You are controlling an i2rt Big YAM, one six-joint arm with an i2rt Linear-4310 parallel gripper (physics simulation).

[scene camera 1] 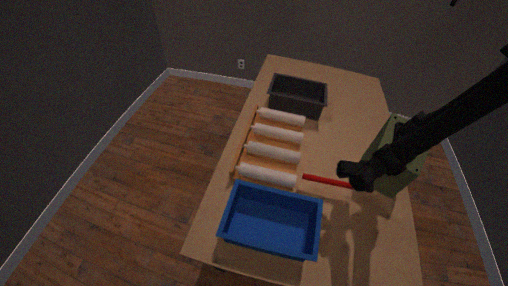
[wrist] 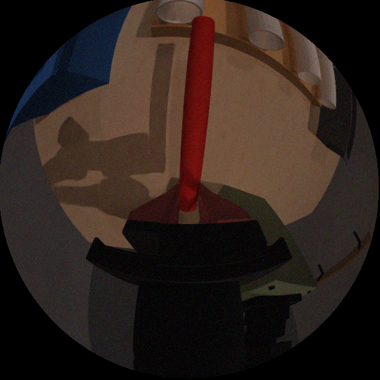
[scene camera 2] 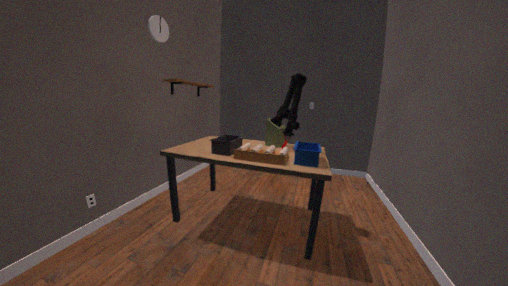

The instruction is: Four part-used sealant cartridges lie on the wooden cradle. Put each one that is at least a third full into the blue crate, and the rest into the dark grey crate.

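Places are measured from the arm's base along level axes (x ahead, y right, z down), in metres.
Pixels of known places: gripper, fingertip midpoint: (scene camera 2: 286, 142); arm's base at its link origin: (scene camera 2: 275, 123).
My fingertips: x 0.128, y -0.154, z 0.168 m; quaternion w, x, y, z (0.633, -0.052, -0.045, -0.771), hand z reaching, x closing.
For each thing: its top centre in the pictures, then the offset to it from my fingertips. Level surfaces: height alone.
- red rod at its top centre: (scene camera 1: 332, 180) (scene camera 2: 284, 142) dy -0.010, dx +0.085, dz -0.014 m
- blue crate at its top centre: (scene camera 1: 273, 217) (scene camera 2: 307, 146) dy -0.236, dx +0.250, dz -0.048 m
- dark grey crate at its top centre: (scene camera 1: 299, 87) (scene camera 2: 227, 138) dy +0.449, dx +0.329, dz -0.048 m
- table at its surface level: dz +0.072 m
My gripper (scene camera 1: 356, 184) (scene camera 2: 288, 135) (wrist: 188, 187) is shut on a red rod (scene camera 1: 327, 180) (scene camera 2: 285, 144) (wrist: 197, 110), held above the table. In scene camera 1 the rod's far end is a small gap from the nearest cartridge. Four whitish cartridges lie side by side on the wooden cradle (scene camera 1: 265, 163) (scene camera 2: 260, 156) (wrist: 172, 31): one (scene camera 1: 267, 175) (wrist: 180, 11) beside the blue crate (scene camera 1: 277, 200) (scene camera 2: 306, 157) (wrist: 90, 60), then a second (scene camera 1: 273, 152) (wrist: 266, 38), a third (scene camera 1: 277, 133) and a fourth (scene camera 1: 281, 116) nearest the dark grey crate (scene camera 1: 295, 106) (scene camera 2: 225, 146) (wrist: 334, 125). Fill levels cannot be seen.
An olive-green angular block (scene camera 1: 387, 172) (scene camera 2: 274, 134) (wrist: 265, 225) stands on the table (scene camera 1: 350, 95) behind the gripper. A wall shelf (scene camera 2: 187, 82) is mounted beyond the table. Shadows of the arm and rod fall near the blue crate.
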